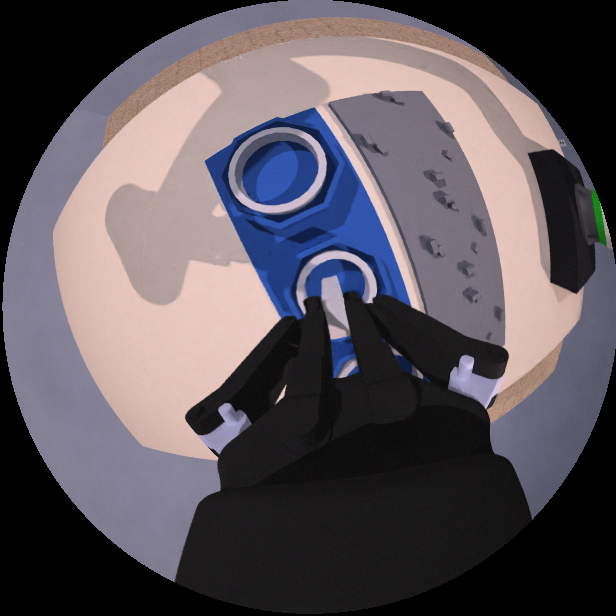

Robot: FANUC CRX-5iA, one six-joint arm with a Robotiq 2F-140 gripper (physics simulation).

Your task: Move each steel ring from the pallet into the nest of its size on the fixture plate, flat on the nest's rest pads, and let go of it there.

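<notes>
A blue pallet lies on the pale table top. A large steel ring sits in its far pocket and a middle ring in the pocket nearer me. A sliver of a third ring shows between my fingers lower down. My gripper is shut, its pale pads pressed together, with nothing between them. The tips point at the near rim and hole of the middle ring, which rests in its pocket. The grey fixture plate with small rest pads lies right of the pallet; its nests hold no ring.
A black box with a green face stands at the table's right edge. The table has a wooden rim at the back, and grey floor surrounds it.
</notes>
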